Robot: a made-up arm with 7 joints. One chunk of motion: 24 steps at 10 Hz.
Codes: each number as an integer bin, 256 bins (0 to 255) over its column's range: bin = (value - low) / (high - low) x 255, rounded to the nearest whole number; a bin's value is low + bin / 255 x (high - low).
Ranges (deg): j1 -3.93..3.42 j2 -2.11..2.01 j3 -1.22..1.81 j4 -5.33..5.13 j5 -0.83..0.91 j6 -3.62..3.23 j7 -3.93..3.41
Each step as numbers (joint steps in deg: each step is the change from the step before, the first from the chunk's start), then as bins.
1 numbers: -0.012 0.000 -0.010 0.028 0.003 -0.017 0.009
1 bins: 136 131 102 131 122 134 137
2 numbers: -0.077 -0.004 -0.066 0.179 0.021 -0.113 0.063
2 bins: 134 130 97 134 125 131 139
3 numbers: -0.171 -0.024 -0.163 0.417 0.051 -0.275 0.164
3 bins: 130 129 89 140 129 125 142
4 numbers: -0.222 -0.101 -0.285 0.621 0.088 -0.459 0.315
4 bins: 129 124 79 145 135 118 147
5 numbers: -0.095 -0.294 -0.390 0.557 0.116 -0.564 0.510
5 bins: 133 112 70 144 139 114 154
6 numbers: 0.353 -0.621 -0.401 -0.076 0.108 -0.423 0.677
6 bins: 149 92 69 128 137 119 160
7 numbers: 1.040 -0.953 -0.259 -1.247 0.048 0.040 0.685
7 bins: 172 72 81 100 129 136 160
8 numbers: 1.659 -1.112 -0.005 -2.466 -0.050 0.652 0.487
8 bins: 194 62 102 70 114 159 153
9 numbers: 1.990 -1.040 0.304 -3.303 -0.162 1.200 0.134
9 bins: 205 66 128 49 98 179 141
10 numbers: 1.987 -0.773 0.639 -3.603 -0.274 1.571 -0.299
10 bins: 205 83 156 42 81 193 126
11 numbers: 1.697 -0.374 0.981 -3.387 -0.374 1.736 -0.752
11 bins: 195 107 185 47 67 199 110
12 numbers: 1.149 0.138 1.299 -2.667 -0.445 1.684 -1.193
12 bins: 176 139 212 65 56 197 95
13 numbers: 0.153 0.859 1.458 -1.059 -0.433 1.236 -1.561
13 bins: 142 184 225 104 58 181 82
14 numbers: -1.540 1.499 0.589 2.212 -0.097 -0.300 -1.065
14 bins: 83 223 152 184 107 124 100
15 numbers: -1.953 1.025 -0.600 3.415 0.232 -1.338 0.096
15 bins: 69 194 52 213 156 85 140
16 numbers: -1.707 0.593 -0.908 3.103 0.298 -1.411 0.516
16 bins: 77 167 26 206 165 82 154
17 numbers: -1.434 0.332 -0.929 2.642 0.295 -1.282 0.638
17 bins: 87 151 24 194 165 87 159
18 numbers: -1.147 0.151 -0.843 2.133 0.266 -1.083 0.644
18 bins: 97 140 32 182 161 94 159
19 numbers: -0.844 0.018 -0.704 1.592 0.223 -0.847 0.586
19 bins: 107 132 43 169 154 103 157
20 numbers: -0.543 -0.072 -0.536 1.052 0.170 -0.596 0.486
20 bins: 118 126 58 156 147 113 153
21 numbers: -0.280 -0.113 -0.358 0.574 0.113 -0.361 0.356
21 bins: 127 124 73 144 138 121 149
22 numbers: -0.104 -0.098 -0.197 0.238 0.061 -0.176 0.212
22 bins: 133 125 86 136 131 128 144
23 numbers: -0.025 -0.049 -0.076 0.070 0.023 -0.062 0.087
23 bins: 135 128 96 132 125 132 140
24 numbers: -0.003 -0.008 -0.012 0.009 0.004 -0.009 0.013
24 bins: 136 130 102 130 122 134 137
